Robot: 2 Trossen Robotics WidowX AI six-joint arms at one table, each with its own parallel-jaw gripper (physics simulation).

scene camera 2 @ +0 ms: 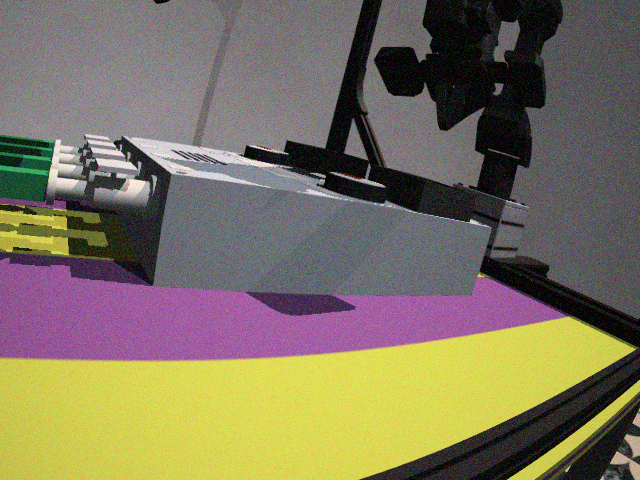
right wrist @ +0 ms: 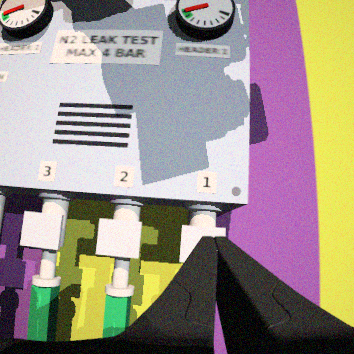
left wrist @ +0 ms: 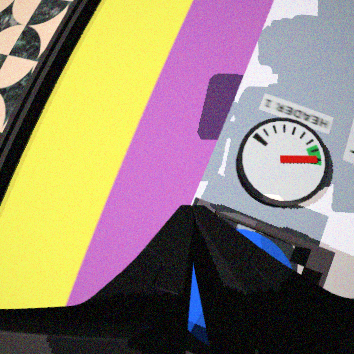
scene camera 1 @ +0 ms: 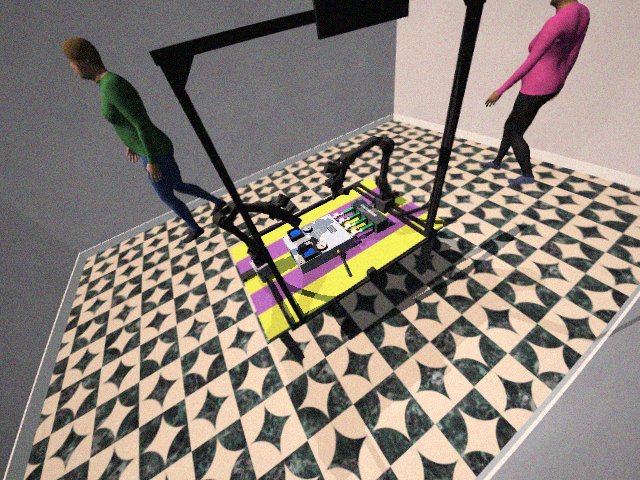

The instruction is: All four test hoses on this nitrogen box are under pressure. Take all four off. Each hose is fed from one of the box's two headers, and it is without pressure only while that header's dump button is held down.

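Frame: origin at the left arm's base, x ahead, y left, z up, level; millimetres.
Seen in the pictures: left gripper, fingertip midpoint: (scene camera 2: 442, 127) (left wrist: 190, 216); right gripper, fingertip midpoint: (scene camera 2: 164, 2) (right wrist: 211, 246) (scene camera 1: 333, 199); left arm's base at its link origin: (scene camera 2: 492, 195) (scene camera 1: 260, 261); right arm's base at its link origin: (scene camera 1: 384, 197).
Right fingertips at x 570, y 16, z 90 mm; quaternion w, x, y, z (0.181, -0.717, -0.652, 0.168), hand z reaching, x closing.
Pixels of each thing's top centre, then the offset from my right fingertips to it. "*": a spot on its surface instead. Level surfaces: height alone.
- header 1 gauge at a spot on its surface: (left wrist: 295, 182) * dz -107, dx -226, dy +17 mm
- header 2 gauge at a spot on its surface: (right wrist: 25, 19) * dz -107, dx -223, dy -154 mm
- port 1's white block at its top centre: (scene camera 2: 115, 163) (right wrist: 202, 244) dz -124, dx +7, dy +4 mm
- dark grey block at a spot on its surface: (scene camera 1: 379, 223) * dz -127, dx +127, dy -263 mm
- thin dark rod at a spot on its surface: (scene camera 1: 345, 265) * dz -189, dx -204, dy -314 mm
- purple table at its surface level: dz -201 mm
The grey-white nitrogen box (scene camera 1: 326, 233) (scene camera 2: 310, 242) (right wrist: 90, 165) carries two blue dump buttons (scene camera 1: 295, 234) (scene camera 1: 309, 252), one partly showing in the left wrist view (left wrist: 270, 246). The header 1 gauge (left wrist: 295, 182) (right wrist: 207, 17) and header 2 gauge (right wrist: 25, 19) have needles in the green. Green hoses (scene camera 1: 368, 227) (scene camera 2: 23, 180) (right wrist: 117, 314) (right wrist: 44, 311) sit at white port fittings; hose 1 is hidden by my right gripper. My left gripper (scene camera 1: 298, 225) (scene camera 2: 445, 128) (left wrist: 190, 216) is shut, above the box's button end, not touching. My right gripper (scene camera 1: 336, 196) (right wrist: 211, 246) is shut and empty, over port 1's white block (right wrist: 192, 244).
A dark grey block (scene camera 1: 379, 223) stands at the hoses' far ends. A thin dark rod (scene camera 1: 345, 265) shows beside the box. Black frame posts (scene camera 1: 449, 124) (scene camera 2: 352, 77) rise around the striped yellow and purple table (scene camera 1: 382, 254) (scene camera 2: 258, 403). Two people stand beyond it.
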